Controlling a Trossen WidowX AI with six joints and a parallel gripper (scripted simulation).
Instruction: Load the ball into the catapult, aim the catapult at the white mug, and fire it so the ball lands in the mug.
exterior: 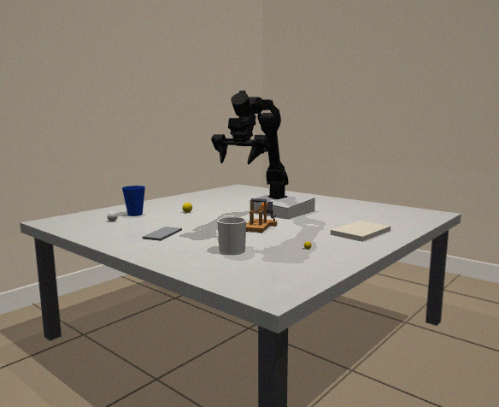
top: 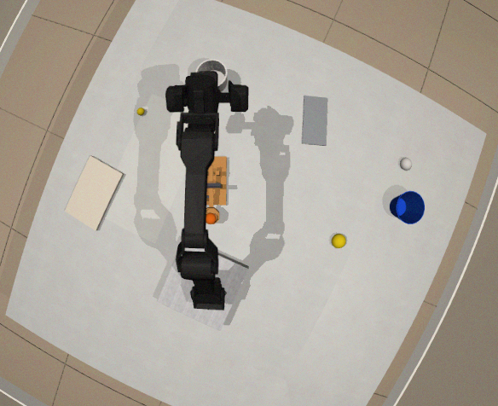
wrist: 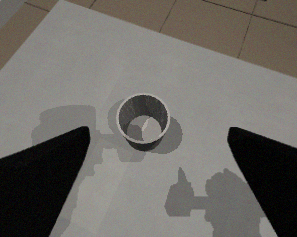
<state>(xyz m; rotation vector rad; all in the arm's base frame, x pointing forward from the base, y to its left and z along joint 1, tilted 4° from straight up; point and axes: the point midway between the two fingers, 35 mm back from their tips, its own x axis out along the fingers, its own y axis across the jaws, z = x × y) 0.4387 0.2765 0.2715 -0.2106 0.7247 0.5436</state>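
The orange ball lies 29 cm behind my gripper tip, 21 cm below it and 18 cm to the right of it. From my gripper tip the other things lie so: small yellow ball (26 cm below, 19 cm to the left, 15 cm behind); then dark flat slab (27 cm to the right, 27 cm below, 12 cm ahead); then white mug (24 cm below, 5 cm to the left, 5 cm ahead).
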